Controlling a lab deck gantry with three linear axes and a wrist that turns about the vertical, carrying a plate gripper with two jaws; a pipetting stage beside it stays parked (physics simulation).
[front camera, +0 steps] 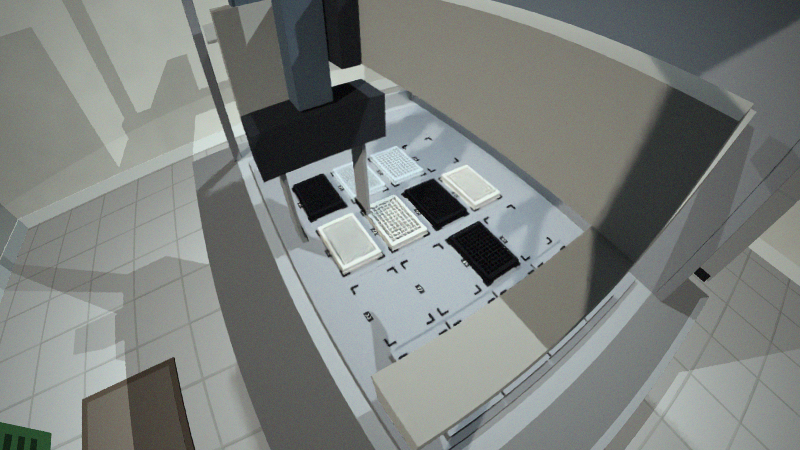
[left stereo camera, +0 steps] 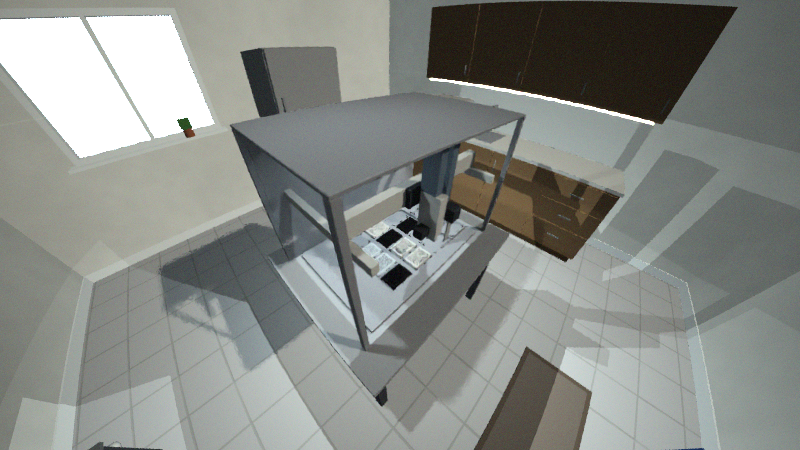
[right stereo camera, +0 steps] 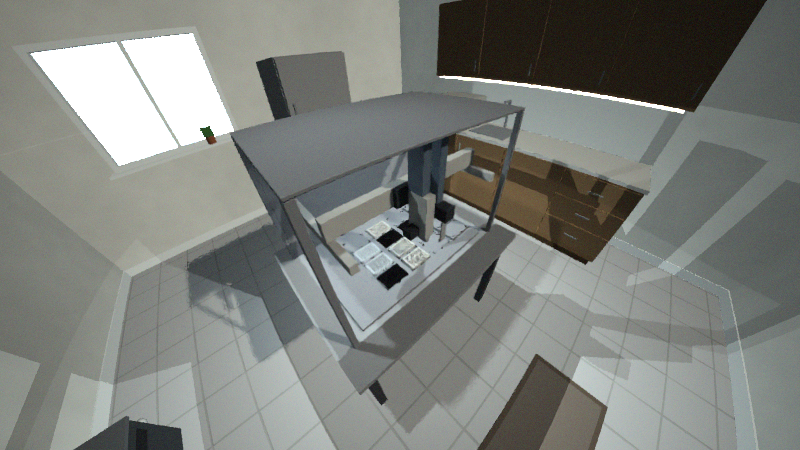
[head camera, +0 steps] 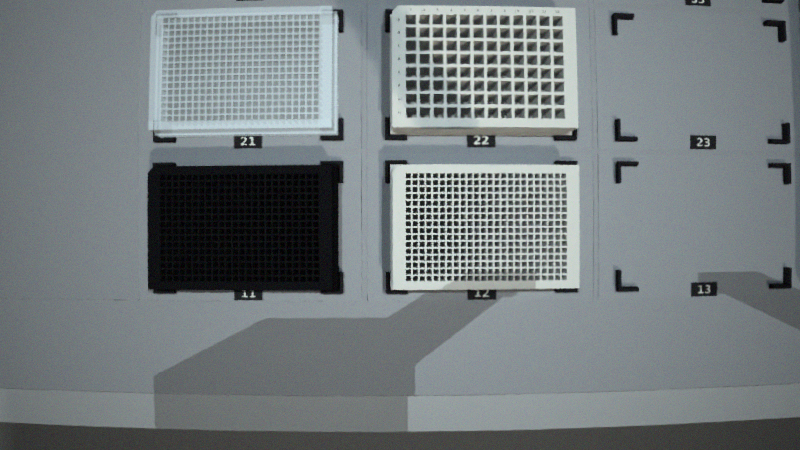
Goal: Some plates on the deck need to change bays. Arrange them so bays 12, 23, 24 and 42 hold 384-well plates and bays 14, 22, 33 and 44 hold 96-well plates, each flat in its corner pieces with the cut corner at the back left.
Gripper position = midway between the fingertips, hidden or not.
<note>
I see my gripper [front camera: 332, 220] and a back panel [front camera: 744, 54].
</note>
